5 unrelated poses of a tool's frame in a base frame.
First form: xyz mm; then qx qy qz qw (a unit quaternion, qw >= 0).
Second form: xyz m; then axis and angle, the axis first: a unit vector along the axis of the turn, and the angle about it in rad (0 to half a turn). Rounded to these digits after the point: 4 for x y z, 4 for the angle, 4 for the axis.
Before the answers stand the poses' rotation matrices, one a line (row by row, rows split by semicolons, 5 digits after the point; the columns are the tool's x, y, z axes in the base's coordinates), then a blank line. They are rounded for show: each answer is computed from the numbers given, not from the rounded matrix.
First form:
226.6 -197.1 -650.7 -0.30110 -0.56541 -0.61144 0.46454
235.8 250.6 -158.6 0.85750 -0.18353 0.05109 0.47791
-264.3 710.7 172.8 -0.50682 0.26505 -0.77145 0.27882
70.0 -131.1 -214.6 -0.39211 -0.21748 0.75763 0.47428
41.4 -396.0 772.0 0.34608 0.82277 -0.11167 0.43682
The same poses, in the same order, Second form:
-0.38709 0.90856 -0.15710; -0.22759 0.07097 0.97117; 0.89351 0.41168 0.17931
0.92741 -0.36359 -0.08780; -0.26592 -0.47584 -0.83837; 0.26304 0.80086 -0.53798
-0.33078 0.16153 0.92978; -0.69886 -0.70401 -0.12632; 0.63417 -0.69157 0.34576
-0.24261 -0.54811 -0.80045; 0.88922 -0.45552 0.04240; -0.38786 -0.70148 0.59790
-0.37884 0.66705 0.64151; 0.47193 0.73552 -0.48610; -0.79610 0.11859 -0.59344

0.2266 -0.1971 -0.6507 -0.3400 -0.6385 -0.6905 2.1754
0.2358 0.2506 -0.1586 0.9762 -0.2089 0.0582 2.1450
-0.2643 0.7107 0.1728 -0.5278 0.2760 -0.8033 2.5765
0.0700 -0.1311 -0.2146 -0.4454 -0.2470 0.8606 2.1533
0.0414 -0.3960 0.7720 0.3847 0.9146 -0.1241 2.2375

